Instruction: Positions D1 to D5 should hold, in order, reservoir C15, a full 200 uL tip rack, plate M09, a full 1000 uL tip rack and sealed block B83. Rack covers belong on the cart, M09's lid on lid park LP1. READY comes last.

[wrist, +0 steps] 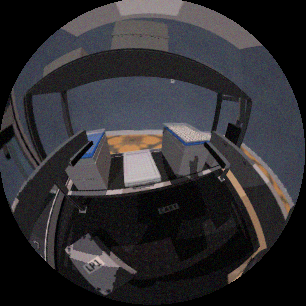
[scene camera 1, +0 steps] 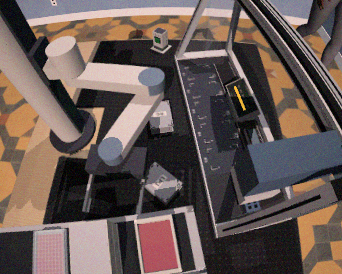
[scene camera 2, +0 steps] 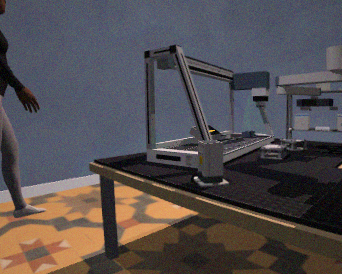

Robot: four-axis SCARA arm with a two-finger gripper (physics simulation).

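Note:
My gripper (scene camera 1: 115,197) (wrist: 147,134) is open and empty, at the cart's front. In the wrist view its fingers stand wide apart, facing the lower shelf (wrist: 145,191). There, a tall blue-topped tip rack (wrist: 91,167) stands left, a low white plate (wrist: 141,167) in the middle, and a tall rack with white tips and blue edging (wrist: 187,137) right. Their labels are unreadable. A red-filled reservoir (scene camera 1: 157,245) and a pink plate (scene camera 1: 50,250) are on the cart top. Lid park LP1 (scene camera 1: 162,182) (wrist: 93,262) shows no lid. The deck (scene camera 1: 212,185) (scene camera 2: 170,157) shows bare position brackets.
The cart's upper shelf (wrist: 145,65) spans above the lower one. A grey stand marked RG (scene camera 1: 161,119) is beside the deck. A small device with a green screen (scene camera 1: 160,39) (scene camera 2: 211,160) stands at a table corner. A blue-grey gantry head (scene camera 1: 295,160) (scene camera 2: 251,80) overhangs the deck. A person (scene camera 2: 10,125) stands left.

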